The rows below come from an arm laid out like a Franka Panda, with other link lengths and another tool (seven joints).
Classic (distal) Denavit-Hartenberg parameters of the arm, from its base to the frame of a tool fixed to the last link. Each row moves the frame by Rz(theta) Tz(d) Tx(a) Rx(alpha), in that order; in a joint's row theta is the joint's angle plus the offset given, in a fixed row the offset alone. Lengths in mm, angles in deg.
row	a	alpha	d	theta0
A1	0	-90	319.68	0
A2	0	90	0	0
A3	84.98	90	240.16	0
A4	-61.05	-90	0	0
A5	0	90	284.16	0
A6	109.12	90	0	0
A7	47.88	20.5	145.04	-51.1
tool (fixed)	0	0	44.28	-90
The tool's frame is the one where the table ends.
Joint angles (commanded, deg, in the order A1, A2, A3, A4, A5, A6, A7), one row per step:
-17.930, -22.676, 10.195, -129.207, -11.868, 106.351, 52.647
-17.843, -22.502, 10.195, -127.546, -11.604, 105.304, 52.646
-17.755, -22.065, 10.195, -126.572, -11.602, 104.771, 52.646
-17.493, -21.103, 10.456, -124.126, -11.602, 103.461, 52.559
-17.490, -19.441, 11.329, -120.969, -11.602, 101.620, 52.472
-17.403, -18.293, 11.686, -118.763, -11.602, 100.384, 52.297
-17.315, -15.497, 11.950, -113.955, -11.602, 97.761, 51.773
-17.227, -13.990, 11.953, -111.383, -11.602, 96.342, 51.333
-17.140, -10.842, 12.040, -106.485, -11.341, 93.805, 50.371
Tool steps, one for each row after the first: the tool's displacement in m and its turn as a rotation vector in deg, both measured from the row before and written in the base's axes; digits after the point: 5 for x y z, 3 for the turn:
0.00290, 0.00078, 0.00877, 0.150, -0.509, -0.146
0.00219, 0.00033, 0.00289, 0.041, -0.033, 0.015
0.00571, 0.00323, 0.00820, -0.025, -0.188, 0.410
0.00732, 0.00563, 0.00663, -0.040, 0.345, 0.634
0.00488, 0.00289, 0.00483, 0.076, 0.178, 0.415
0.01015, 0.00155, 0.00823, 0.452, 0.581, 0.461
0.00505, 0.00011, 0.00405, 0.306, 0.363, 0.297
0.01027, 0.00090, 0.00521, 0.928, 0.801, 0.682

